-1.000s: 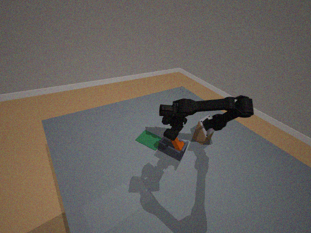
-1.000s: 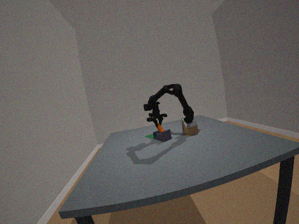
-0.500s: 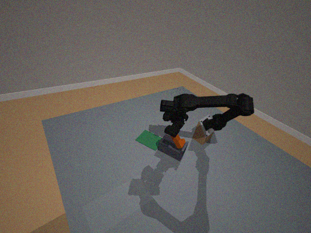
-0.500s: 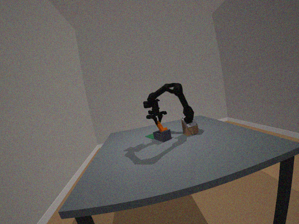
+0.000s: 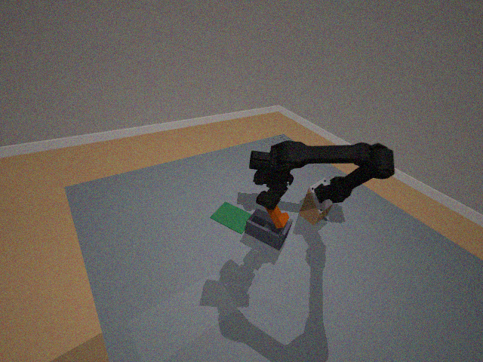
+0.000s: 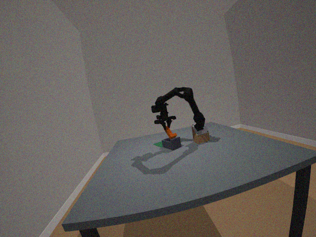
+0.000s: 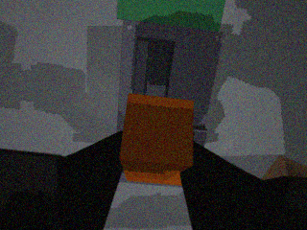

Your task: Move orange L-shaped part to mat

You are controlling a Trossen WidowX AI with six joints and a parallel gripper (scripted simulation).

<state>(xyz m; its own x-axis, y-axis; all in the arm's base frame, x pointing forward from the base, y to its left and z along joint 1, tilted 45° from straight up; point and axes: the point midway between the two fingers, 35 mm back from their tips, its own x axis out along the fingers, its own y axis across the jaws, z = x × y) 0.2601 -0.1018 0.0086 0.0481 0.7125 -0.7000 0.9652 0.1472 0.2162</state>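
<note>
Right now the green mat is 30 mm ahead of my gripper tip, 150 mm to the right of it and 170 mm below it. Also, from my gripper tip: orange L-shaped part 20 mm behind, 20 mm to the left, 30 mm below.
</note>
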